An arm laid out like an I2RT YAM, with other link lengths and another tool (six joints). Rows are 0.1 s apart.
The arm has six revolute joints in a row. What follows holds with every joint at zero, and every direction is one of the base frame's. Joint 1 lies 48.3 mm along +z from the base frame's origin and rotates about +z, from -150.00 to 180.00 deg. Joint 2 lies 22.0 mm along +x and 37.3 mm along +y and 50.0 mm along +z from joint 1 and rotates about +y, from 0.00 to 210.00 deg. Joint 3 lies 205.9 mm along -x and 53.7 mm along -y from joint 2 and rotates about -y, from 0.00 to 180.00 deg. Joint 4 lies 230.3 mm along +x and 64.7 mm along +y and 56.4 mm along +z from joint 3 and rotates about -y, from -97.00 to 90.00 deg. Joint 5 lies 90.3 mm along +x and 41.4 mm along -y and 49.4 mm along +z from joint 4 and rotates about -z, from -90.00 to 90.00 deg. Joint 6 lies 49.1 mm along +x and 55.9 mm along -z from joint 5 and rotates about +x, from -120.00 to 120.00 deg. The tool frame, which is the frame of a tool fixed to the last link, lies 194.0 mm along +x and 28.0 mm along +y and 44.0 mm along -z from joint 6; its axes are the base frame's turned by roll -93.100, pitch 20.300 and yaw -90.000 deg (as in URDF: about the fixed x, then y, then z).
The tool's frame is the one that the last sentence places.
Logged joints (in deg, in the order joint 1, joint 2, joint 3, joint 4, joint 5, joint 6), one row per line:
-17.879 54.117 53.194 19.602 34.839 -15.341
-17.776 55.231 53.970 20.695 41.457 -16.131
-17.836 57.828 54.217 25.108 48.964 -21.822
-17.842 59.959 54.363 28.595 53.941 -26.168
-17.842 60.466 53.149 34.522 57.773 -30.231
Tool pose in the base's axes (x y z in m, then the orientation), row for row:
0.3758 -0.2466 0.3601 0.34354 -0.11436 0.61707 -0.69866
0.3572 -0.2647 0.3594 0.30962 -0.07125 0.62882 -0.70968
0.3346 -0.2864 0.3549 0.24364 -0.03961 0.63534 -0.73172
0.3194 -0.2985 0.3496 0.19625 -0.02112 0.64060 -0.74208
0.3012 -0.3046 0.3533 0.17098 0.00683 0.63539 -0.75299
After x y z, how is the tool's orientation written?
As a quaternion, w x y z.
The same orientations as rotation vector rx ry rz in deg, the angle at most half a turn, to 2 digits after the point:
-17.03 91.87 -104.01
-10.78 95.18 -107.42
-6.20 99.44 -114.52
-3.39 102.81 -119.09
1.11 103.38 -122.52

